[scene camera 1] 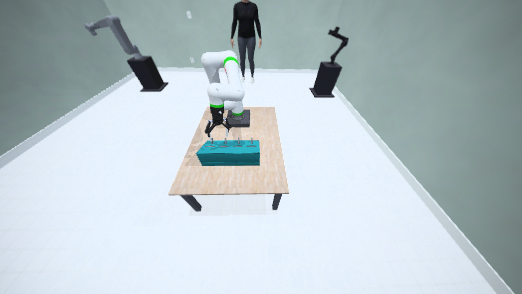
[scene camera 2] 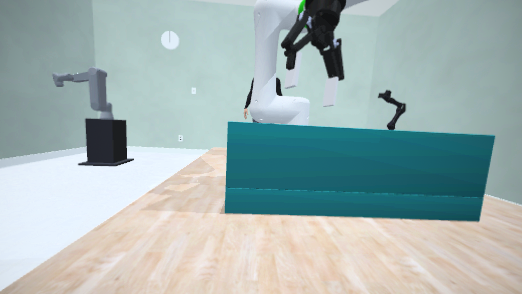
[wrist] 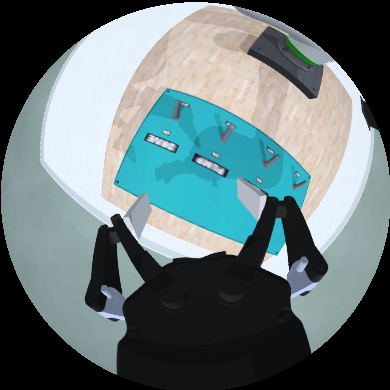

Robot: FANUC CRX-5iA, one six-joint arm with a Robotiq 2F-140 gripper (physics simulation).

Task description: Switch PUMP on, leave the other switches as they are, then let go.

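Places are measured from the arm's base along level axes (x left, y back, z up), in metres.
Pixels of known places: gripper, fingertip midpoint: (scene camera 1: 219,138) (scene camera 2: 311,97) (wrist: 192,194); arm's base at its link origin: (scene camera 1: 238,116).
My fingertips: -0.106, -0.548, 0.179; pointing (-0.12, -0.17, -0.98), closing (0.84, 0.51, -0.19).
Note:
Ahead of a thing's pixels: the offset from my fingertips to its top centre, as dx, dy, dz. Level surfaces: height alone.
The teal switch box (scene camera 1: 229,158) (scene camera 2: 350,162) (wrist: 192,192) stands on the table. In the wrist view its top carries the PUMP switch {+0.018, +0.102, -0.107} (wrist: 228,131), a grey lever above the upside-down, blurred PUMP label {+0.015, +0.020, -0.112} (wrist: 210,165). The DRIVE switch {-0.102, +0.106, -0.107} (wrist: 177,110) is to its left; the FEED switch {+0.138, +0.099, -0.107} (wrist: 271,160) and LAMP switch {+0.258, +0.095, -0.107} (wrist: 299,183) are to its right. The levers seem to lean toward the OFF side, but their exact positions are hard to tell. My gripper (scene camera 1: 219,135) (scene camera 2: 311,95) (wrist: 192,194) is open and empty, above the left half of the box. One finger hides the FEED label.
The wooden table {dz -0.236} (scene camera 1: 227,180) (scene camera 2: 250,260) (wrist: 215,65) bears the box and the arm's dark base (scene camera 1: 242,121) (wrist: 287,62) behind it. A person (scene camera 1: 246,25) and two other arms on black pedestals (scene camera 1: 145,72) (scene camera 1: 327,78) stand farther back.

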